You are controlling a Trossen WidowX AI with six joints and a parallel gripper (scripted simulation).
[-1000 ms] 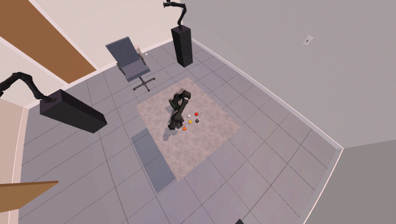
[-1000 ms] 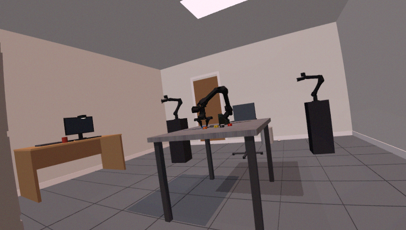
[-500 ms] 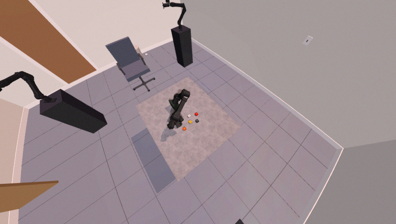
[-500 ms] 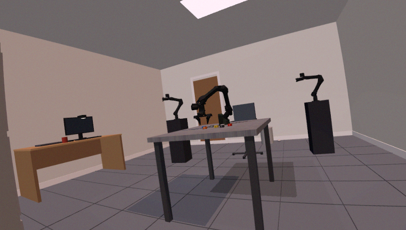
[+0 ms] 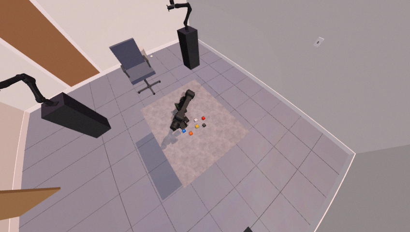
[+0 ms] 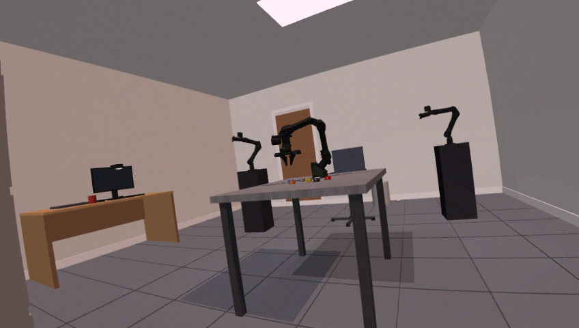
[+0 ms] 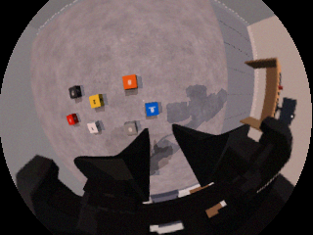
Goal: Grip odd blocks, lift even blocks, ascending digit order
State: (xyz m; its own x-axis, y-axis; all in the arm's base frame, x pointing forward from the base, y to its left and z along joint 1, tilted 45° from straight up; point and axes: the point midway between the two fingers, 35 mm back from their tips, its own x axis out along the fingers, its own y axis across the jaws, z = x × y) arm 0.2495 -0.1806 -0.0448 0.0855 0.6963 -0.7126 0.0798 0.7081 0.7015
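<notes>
The dark grey block lies 22 cm to the left of my gripper tip, 11 cm below it and 11 cm ahead of it. From my gripper tip the other things lie so: yellow block (15 cm to the left, 11 cm below, 6 cm ahead); then blue block (11 cm below); then orange block (11 cm below, 8 cm ahead, 4 cm to the left).
</notes>
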